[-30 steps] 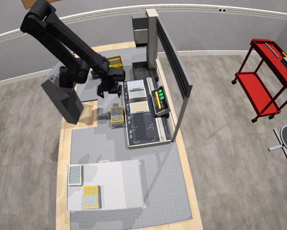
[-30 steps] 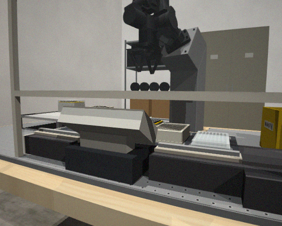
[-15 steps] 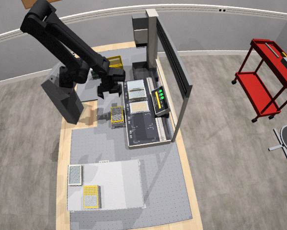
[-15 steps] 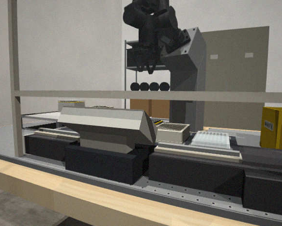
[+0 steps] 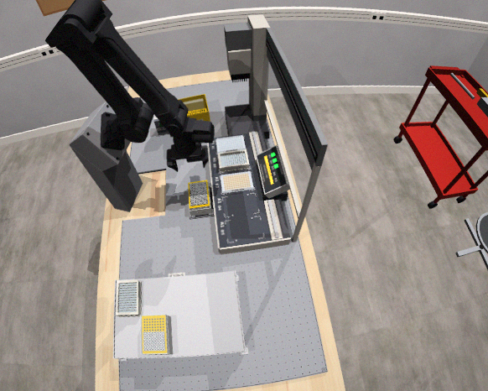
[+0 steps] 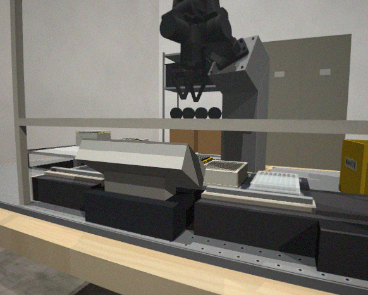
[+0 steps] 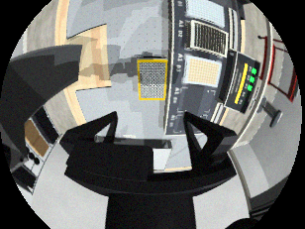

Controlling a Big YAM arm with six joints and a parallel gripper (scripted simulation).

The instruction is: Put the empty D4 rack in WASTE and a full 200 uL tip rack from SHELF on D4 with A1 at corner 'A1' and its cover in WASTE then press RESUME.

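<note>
My gripper is now 240 mm above the black spare nest. The rest, counted from my hand: reservoir: 210 mm ahead, 50 mm to the left, 180 mm below; then tan plate: 160 mm ahead, 50 mm to the right, 180 mm below; then clear plate: 260 mm ahead, 140 mm to the left, 180 mm below.
</note>
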